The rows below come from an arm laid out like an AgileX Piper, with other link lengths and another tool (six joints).
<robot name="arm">
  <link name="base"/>
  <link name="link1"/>
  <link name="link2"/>
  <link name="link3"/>
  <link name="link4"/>
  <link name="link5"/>
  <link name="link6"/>
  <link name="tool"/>
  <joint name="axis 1" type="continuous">
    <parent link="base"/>
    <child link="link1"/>
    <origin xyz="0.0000 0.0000 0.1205" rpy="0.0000 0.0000 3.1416"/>
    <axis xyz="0 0 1"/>
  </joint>
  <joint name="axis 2" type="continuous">
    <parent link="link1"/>
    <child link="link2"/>
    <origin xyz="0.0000 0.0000 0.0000" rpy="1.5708 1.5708 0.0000"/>
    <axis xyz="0 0 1"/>
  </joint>
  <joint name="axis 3" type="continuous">
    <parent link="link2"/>
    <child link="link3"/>
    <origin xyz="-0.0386 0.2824 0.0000"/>
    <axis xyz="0 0 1"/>
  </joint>
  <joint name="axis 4" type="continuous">
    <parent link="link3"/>
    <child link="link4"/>
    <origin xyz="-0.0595 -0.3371 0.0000" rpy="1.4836 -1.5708 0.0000"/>
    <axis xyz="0 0 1"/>
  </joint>
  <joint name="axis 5" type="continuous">
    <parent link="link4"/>
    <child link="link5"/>
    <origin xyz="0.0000 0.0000 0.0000" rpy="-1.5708 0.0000 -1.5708"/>
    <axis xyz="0 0 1"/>
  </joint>
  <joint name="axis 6" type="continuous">
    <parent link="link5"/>
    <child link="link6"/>
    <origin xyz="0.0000 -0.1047 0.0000" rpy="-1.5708 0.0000 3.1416"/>
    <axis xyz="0 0 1"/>
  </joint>
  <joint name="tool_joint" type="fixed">
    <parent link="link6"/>
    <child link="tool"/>
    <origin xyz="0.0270 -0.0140 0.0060" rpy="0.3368 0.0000 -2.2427"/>
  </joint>
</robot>
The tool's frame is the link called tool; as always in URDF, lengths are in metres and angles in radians. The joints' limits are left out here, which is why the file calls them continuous.
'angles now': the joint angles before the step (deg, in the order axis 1, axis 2, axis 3, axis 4, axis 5, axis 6). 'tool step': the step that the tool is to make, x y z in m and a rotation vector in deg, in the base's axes. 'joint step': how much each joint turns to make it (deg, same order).
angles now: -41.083, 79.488, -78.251, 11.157, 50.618, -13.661
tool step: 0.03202, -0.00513, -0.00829, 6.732, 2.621, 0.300
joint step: 2.066, 7.054, -7.056, 0.961, 5.811, 4.009
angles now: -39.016, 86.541, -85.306, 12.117, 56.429, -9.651
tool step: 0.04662, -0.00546, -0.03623, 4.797, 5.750, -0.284
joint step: 3.551, 9.692, -6.659, -2.662, 3.656, 5.413
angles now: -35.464, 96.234, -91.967, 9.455, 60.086, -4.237
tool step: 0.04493, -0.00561, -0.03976, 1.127, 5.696, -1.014
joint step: 3.292, 9.901, -7.265, -4.739, 2.173, 5.282
